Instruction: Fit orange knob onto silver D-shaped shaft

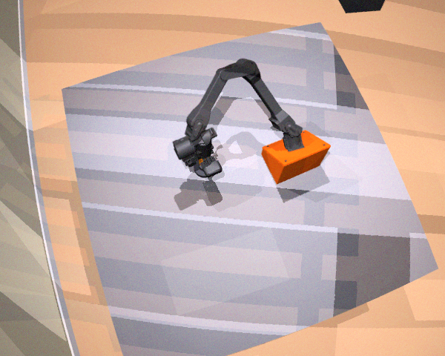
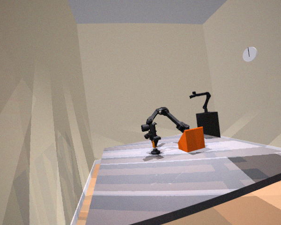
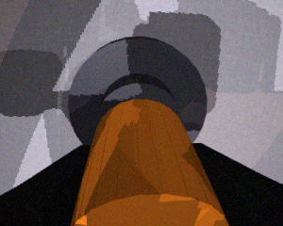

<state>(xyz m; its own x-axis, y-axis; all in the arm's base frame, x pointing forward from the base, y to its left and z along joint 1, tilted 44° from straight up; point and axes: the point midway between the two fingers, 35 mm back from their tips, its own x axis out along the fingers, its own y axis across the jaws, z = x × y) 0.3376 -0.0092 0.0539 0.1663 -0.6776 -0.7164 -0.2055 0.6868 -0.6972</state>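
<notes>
Now: the orange knob 3 cm above my gripper tip. Also, from my gripper tip: dark round pedestal (4 cm below).
</notes>
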